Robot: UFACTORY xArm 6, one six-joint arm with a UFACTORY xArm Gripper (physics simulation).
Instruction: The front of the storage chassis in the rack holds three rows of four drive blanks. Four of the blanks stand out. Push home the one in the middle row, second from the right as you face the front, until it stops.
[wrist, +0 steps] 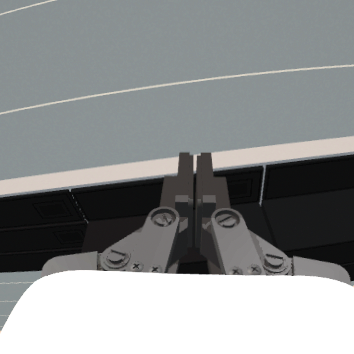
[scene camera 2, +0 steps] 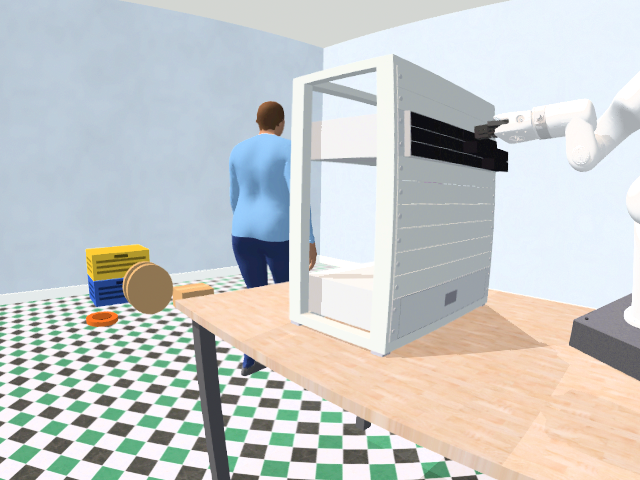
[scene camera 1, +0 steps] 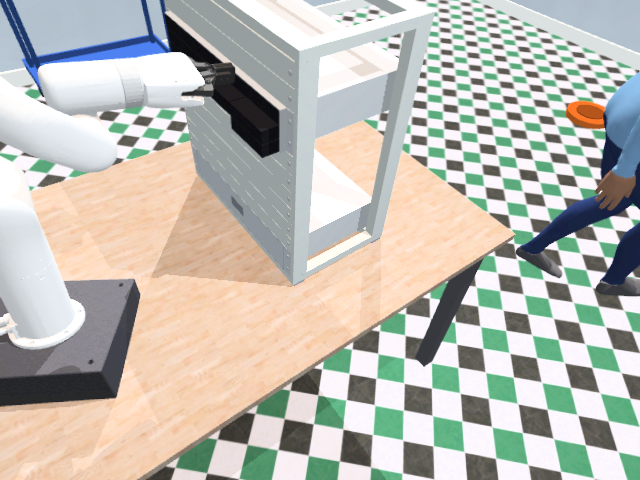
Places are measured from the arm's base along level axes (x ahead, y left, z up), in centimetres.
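Pixels of known places: gripper, between the fingertips: point(wrist: 194, 174) point(scene camera 2: 476, 133) point(scene camera 1: 233, 72); arm's base, origin of its link: point(scene camera 1: 48, 324).
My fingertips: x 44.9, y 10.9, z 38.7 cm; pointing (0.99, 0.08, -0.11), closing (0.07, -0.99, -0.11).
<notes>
Ahead of a thing's pixels: the offset from my fingertips to its top centre. "spot": to the spot under its first point. Level surfaces: height alone.
The storage chassis {dx +14.3, dy +9.5, dz +11.1 cm} point(scene camera 1: 282, 129) point(scene camera 2: 407, 133) point(wrist: 75, 176) has black drive blanks. The middle-row blank second from the right point(scene camera 1: 227, 94) point(scene camera 2: 469, 145) point(wrist: 115, 234) seems to stand out; its top shows in the wrist view, partly hidden by the fingers. The top-row blank above it {spot: dx -0.7, dy +4.3, dz -1.1 cm} point(wrist: 120, 198) looks level with the front. At the far right, a blank {dx +4.0, dy -8.8, dz -3.0 cm} point(scene camera 1: 255, 116) point(wrist: 305, 215) stands out, its top showing. My gripper point(scene camera 1: 224, 73) point(scene camera 2: 480, 130) point(wrist: 194, 174) is shut and empty, its tips at the top row, above the standing-out blank. Whether they touch the front is unclear.
The grey rack point(scene camera 1: 303, 180) point(scene camera 2: 386, 206) stands on the wooden table {dz -47.4 cm} point(scene camera 1: 222, 330) point(scene camera 2: 465, 392). Grey panels lie above and below the chassis. A person point(scene camera 1: 622, 116) point(scene camera 2: 261, 191) is beyond the table. A blue frame point(scene camera 1: 103, 50) stands behind the arm.
</notes>
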